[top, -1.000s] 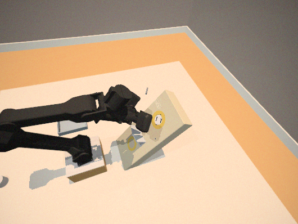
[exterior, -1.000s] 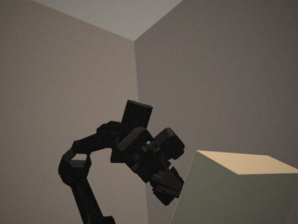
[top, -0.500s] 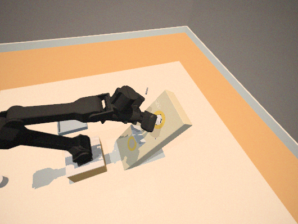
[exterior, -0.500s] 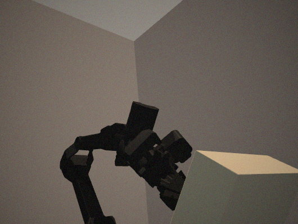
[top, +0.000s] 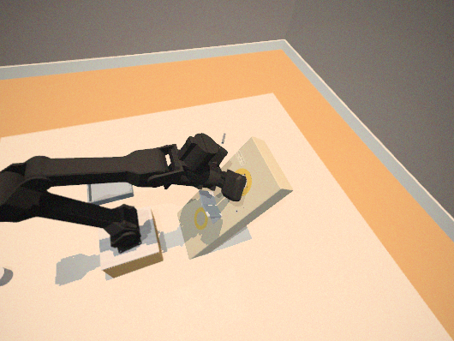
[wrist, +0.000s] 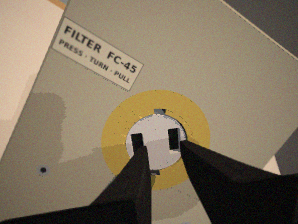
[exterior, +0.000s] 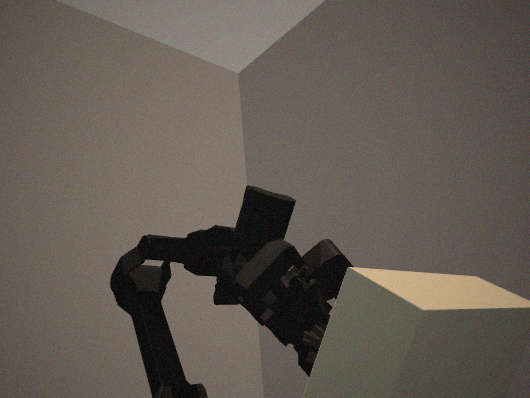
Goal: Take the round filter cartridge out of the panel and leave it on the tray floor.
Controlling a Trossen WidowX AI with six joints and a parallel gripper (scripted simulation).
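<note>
Now: the pale round cartridge 2 cm ahead of my gripper tip and 2 cm below it. From my gripper tip the other things lie so: grey-blue tray (34 cm behind, 34 cm to the left, 27 cm below); then dark piece (18 cm ahead, 37 cm to the left, 27 cm below); then service panel (2 cm behind, 10 cm below).
</note>
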